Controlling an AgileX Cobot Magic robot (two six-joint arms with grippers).
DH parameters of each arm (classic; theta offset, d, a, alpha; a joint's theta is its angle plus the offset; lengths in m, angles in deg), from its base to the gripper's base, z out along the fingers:
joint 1: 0 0.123 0 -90
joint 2: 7.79 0 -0.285 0
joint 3: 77.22 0 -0.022 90
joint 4: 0 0.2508 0 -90
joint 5: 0 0 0.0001 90
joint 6: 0 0.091 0 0
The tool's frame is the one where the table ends.
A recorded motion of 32 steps. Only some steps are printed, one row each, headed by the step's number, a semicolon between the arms.
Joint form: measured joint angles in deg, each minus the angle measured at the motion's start. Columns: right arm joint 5, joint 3, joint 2, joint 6, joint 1, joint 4; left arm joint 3, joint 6, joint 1, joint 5, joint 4, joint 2.
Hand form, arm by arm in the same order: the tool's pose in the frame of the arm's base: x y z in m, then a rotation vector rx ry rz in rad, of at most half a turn. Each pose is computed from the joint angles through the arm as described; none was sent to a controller.
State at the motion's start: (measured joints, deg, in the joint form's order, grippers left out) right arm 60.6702 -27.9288 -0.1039 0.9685 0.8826 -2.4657; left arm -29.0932 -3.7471 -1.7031 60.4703 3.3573 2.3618
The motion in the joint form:
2: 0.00 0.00 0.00 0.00 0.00 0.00; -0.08 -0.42 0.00 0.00 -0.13 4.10
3: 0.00 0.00 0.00 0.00 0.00 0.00; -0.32 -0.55 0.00 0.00 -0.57 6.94
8: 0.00 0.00 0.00 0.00 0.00 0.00; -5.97 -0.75 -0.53 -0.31 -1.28 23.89
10: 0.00 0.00 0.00 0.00 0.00 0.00; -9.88 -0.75 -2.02 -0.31 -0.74 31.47
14: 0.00 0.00 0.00 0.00 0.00 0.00; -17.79 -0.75 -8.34 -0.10 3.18 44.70
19: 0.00 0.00 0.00 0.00 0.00 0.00; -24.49 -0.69 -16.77 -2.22 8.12 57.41
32: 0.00 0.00 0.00 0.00 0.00 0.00; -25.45 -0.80 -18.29 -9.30 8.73 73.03
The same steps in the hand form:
2: -0.0036 -0.0035 0.2740 0.0032 2.0527 -0.0315; 0.0121 0.0041 0.2800 -0.0449 2.1408 0.0088
3: -0.0036 -0.0035 0.2740 0.0032 2.0527 -0.0315; 0.0196 0.0033 0.2804 -0.0472 2.1864 0.0006
8: -0.0036 -0.0035 0.2740 0.0032 2.0527 -0.0315; 0.0649 0.0003 0.2979 -0.0405 2.3788 -0.0100
10: -0.0036 -0.0035 0.2740 0.0032 2.0527 -0.0315; 0.0884 -0.0021 0.3084 -0.0063 2.4426 -0.0053
14: -0.0036 -0.0035 0.2740 0.0032 2.0527 -0.0315; 0.1348 -0.0147 0.3244 0.1549 2.5265 0.0473
19: -0.0036 -0.0035 0.2740 0.0032 2.0527 -0.0315; 0.1838 -0.0452 0.3263 0.3907 2.5502 0.1126
32: -0.0036 -0.0035 0.2740 0.0032 2.0527 -0.0315; 0.2393 -0.0713 0.2763 0.4965 2.6622 0.1368

